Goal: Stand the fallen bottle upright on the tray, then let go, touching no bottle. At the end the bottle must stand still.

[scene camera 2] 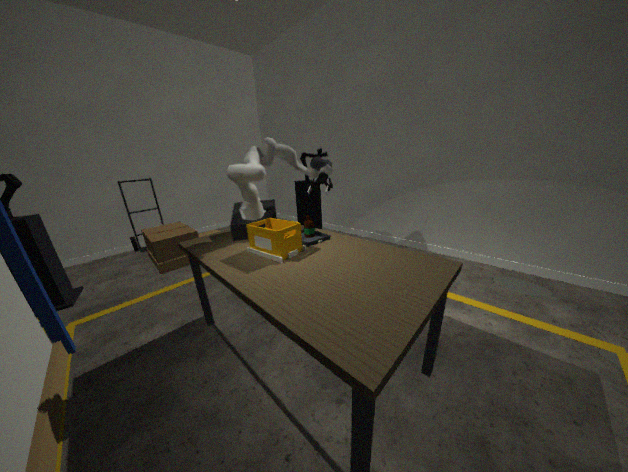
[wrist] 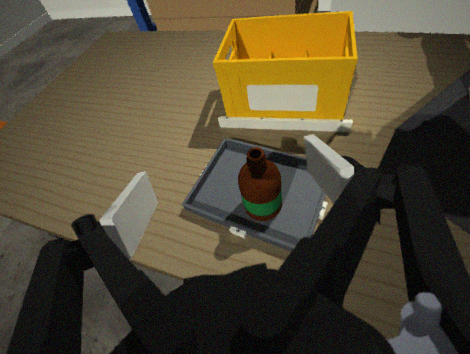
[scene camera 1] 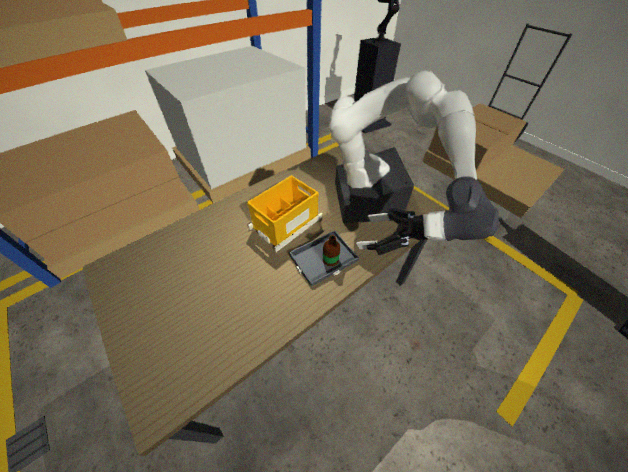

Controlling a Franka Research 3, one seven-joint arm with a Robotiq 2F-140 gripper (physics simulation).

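The brown bottle with a green band (scene camera 1: 331, 252) (scene camera 2: 308, 226) (wrist: 261, 186) stands upright on the grey tray (scene camera 1: 304, 257) (scene camera 2: 323, 236) (wrist: 215, 182), inside its rim. Its open neck points up. My gripper (scene camera 1: 364, 230) (scene camera 2: 319, 188) (wrist: 227, 171) is open, with its two pale finger pads wide apart and nothing between them. It is above and to one side of the tray, apart from the bottle. In scene camera 2 the yellow crate hides part of the tray.
A yellow crate (scene camera 1: 262, 223) (scene camera 2: 284, 242) (wrist: 235, 90) stands beside the tray on a white base, with dividers inside. Both are on the wooden table (scene camera 1: 213, 314) (scene camera 2: 355, 294) (wrist: 100, 110). The tray is near one long table edge, and the arm's dark pedestal (scene camera 1: 378, 195) is close by.
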